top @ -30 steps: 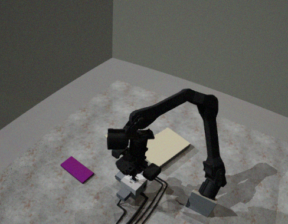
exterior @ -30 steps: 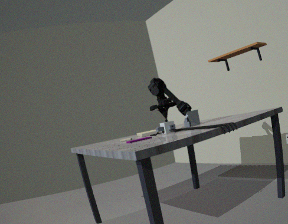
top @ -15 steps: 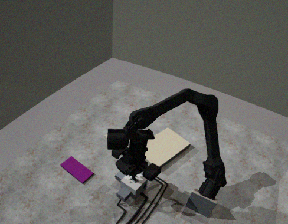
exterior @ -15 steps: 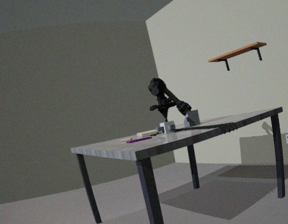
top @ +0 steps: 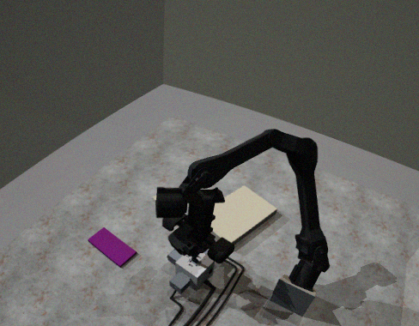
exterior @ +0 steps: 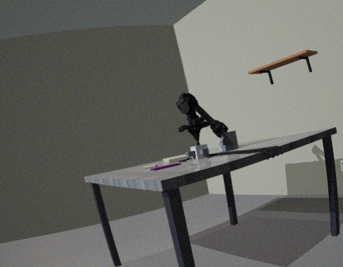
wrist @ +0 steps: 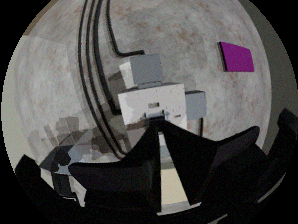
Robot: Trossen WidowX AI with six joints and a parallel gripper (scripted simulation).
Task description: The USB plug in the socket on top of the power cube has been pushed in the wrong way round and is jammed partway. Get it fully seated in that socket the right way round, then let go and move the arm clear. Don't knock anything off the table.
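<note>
My gripper tip is now 20 mm above the black USB plug. From my gripper tip the other things lie so: cream slab 40 mm behind, 280 mm to the right, 90 mm below; then purple flat card 270 mm ahead, 10 mm to the left, 100 mm below; then cream tile 210 mm ahead, 250 mm to the right, 100 mm below.
</note>
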